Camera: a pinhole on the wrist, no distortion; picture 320 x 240 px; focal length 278.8 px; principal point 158.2 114.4 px. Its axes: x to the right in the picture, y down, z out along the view. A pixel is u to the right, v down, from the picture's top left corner.
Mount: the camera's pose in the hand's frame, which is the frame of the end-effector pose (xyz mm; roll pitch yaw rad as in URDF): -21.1 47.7 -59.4 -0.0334 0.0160 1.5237
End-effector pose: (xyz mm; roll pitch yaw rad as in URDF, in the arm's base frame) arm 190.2 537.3 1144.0 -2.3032 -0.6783 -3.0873
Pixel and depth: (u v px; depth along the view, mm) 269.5 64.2 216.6
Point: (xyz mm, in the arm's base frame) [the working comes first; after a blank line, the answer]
In the camera's frame: 86.5 -39.0 216.6

50.9 503.9 992.8
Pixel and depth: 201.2 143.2 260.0
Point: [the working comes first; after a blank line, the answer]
In the camera's frame: 40.1 26.9 260.0

110.3 447.5 952.1
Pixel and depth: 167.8 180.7 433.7
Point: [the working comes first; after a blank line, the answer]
In the camera's frame: 14.9 103.1 433.7

119.2 307.9 821.5
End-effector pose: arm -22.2 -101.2 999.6 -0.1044 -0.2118 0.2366
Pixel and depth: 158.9 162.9 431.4
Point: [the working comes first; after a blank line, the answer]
In the camera's frame: 1.1 75.0 431.4

-223.5 -48.9 1329.3
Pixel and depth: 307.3 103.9 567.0
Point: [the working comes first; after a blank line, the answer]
In the camera's frame: 303.2 -21.4 567.0

-216.7 273.6 1451.3
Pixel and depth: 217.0 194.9 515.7
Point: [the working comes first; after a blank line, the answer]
In the camera's frame: 108.8 148.9 515.7

-333.4 48.2 1380.7
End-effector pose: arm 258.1 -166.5 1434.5 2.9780 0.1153 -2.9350
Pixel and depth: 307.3 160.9 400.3
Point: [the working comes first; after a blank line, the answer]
In the camera's frame: 214.1 66.8 400.3

312.4 174.5 1160.6
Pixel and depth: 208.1 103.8 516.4
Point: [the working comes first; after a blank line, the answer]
In the camera's frame: 92.4 -19.6 516.4

274.4 62.1 1013.3
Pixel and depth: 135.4 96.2 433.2
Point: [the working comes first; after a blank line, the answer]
In the camera's frame: -35.4 -28.3 433.2

291.5 -78.3 1071.0
